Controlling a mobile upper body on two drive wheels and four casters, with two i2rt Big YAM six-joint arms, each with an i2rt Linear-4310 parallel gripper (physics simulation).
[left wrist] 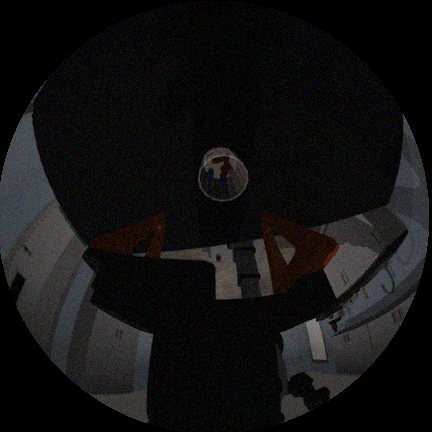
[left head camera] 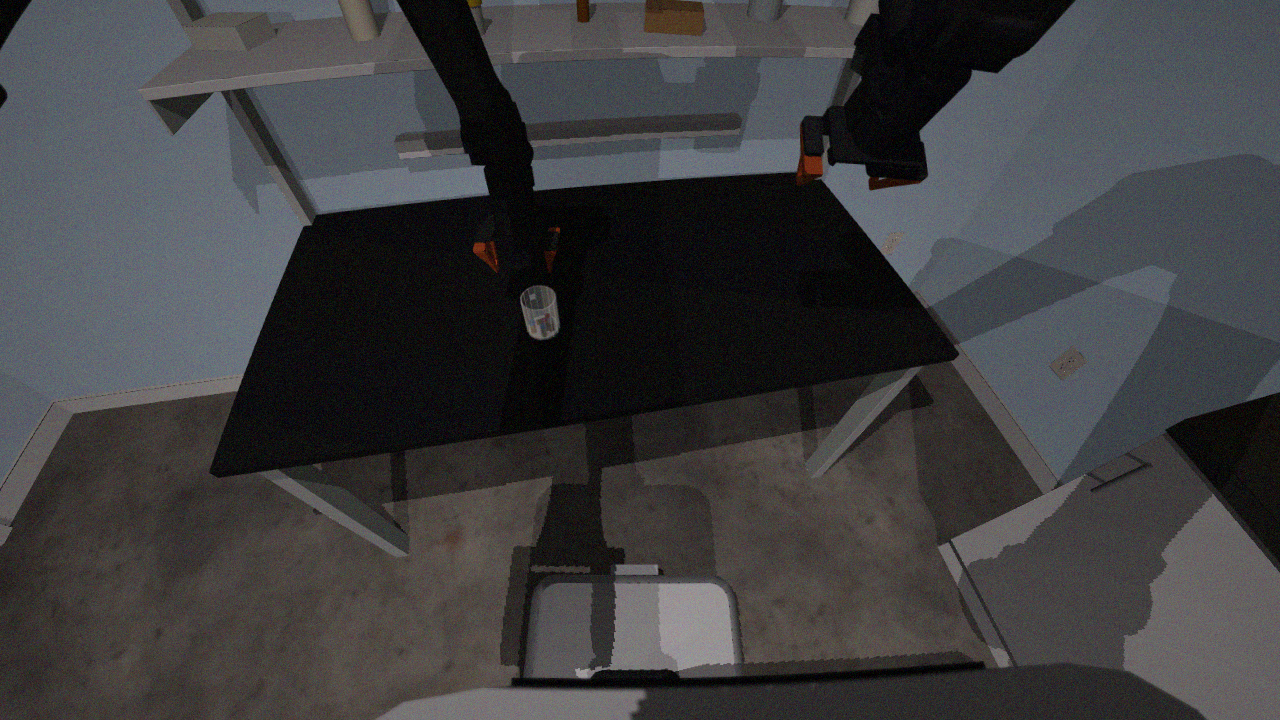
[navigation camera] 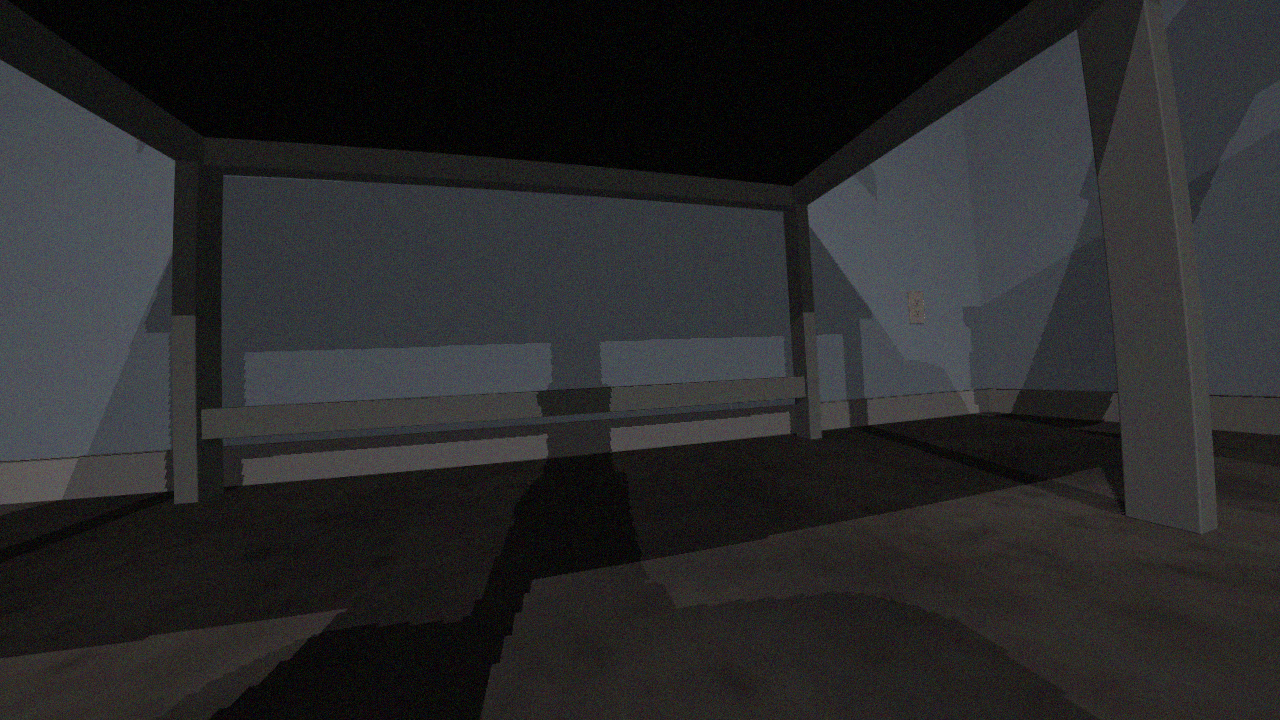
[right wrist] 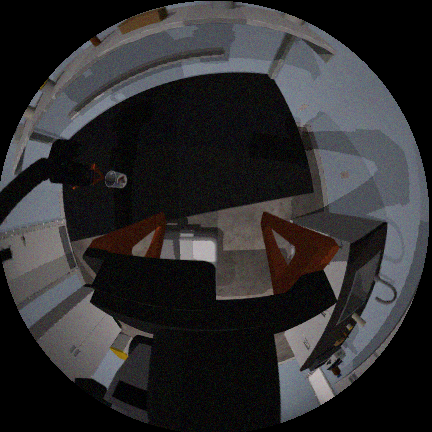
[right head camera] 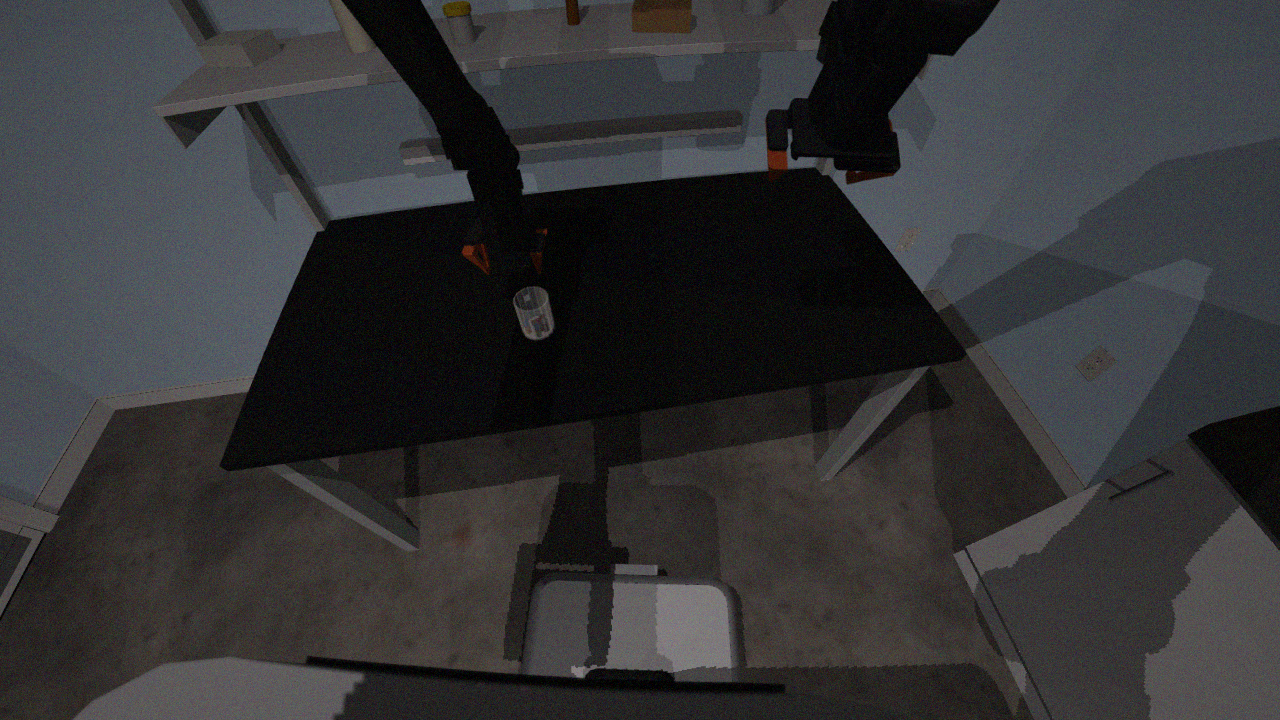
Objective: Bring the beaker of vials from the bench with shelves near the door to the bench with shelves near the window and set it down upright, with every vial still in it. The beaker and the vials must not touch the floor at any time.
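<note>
A clear beaker (left head camera: 540, 313) (right head camera: 534, 313) (left wrist: 223, 177) (right wrist: 116, 179) stands upright on the black bench top (left head camera: 716, 304) (right head camera: 716, 295) (right wrist: 215, 135), left of its middle. Several small vials with red and blue parts lie inside it, seen in the left wrist view; their exact number is hard to tell. My left gripper (left head camera: 520, 255) (right head camera: 506, 257) (left wrist: 212, 216) is open and empty, pointing down just behind the beaker in the head views, not touching it. My right gripper (left head camera: 847, 174) (right head camera: 814, 170) (right wrist: 213, 216) is open and empty, high over the back right corner of the bench.
A shelf (left head camera: 537, 44) (right head camera: 537, 49) with boxes and jars runs above the bench's back. A white cabinet (left head camera: 1092, 573) (right head camera: 1118, 591) stands at the lower right. Part of my base (left head camera: 635, 626) shows in front of the bench. A bench leg (navigation camera: 1154, 295) is close at the right in the navigation view.
</note>
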